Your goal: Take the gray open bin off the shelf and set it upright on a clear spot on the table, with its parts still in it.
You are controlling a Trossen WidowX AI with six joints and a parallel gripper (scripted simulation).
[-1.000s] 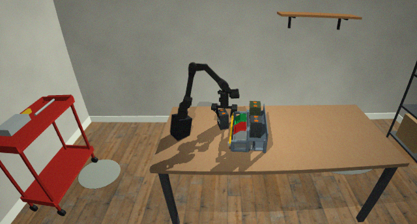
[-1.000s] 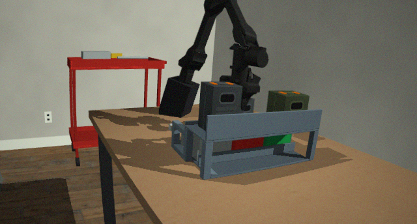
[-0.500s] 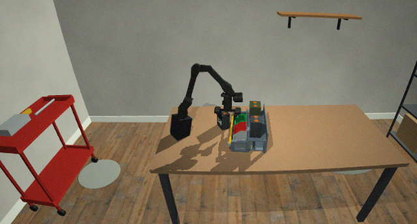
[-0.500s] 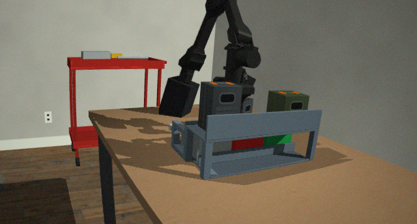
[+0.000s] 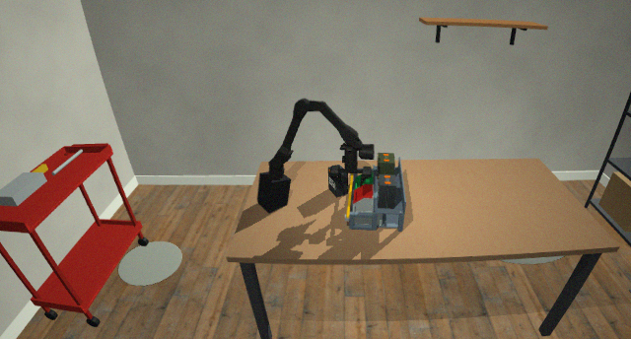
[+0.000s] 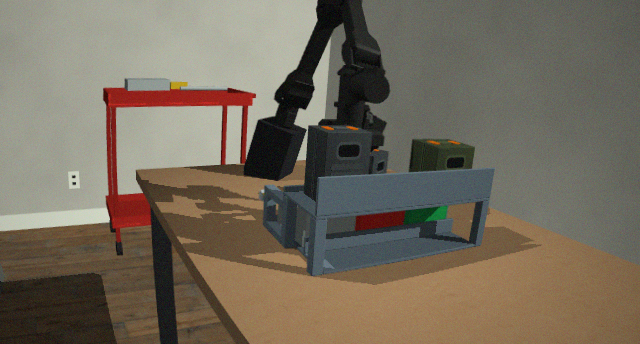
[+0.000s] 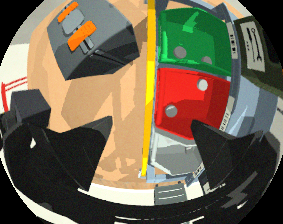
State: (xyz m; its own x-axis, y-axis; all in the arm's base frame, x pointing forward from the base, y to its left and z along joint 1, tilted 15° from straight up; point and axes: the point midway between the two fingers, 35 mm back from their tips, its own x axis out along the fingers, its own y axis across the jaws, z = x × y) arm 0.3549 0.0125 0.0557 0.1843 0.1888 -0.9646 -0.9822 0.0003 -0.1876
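My hand is 8 cm above the yellow stick and 1 cm to the right of it. Round my hand: gray bin (10 cm to the right, 9 cm below, 9 cm ahead); then green bin (12 cm to the left, 9 cm below, 8 cm ahead); then red bin (9 cm below, 8 cm ahead, 1 cm to the left).
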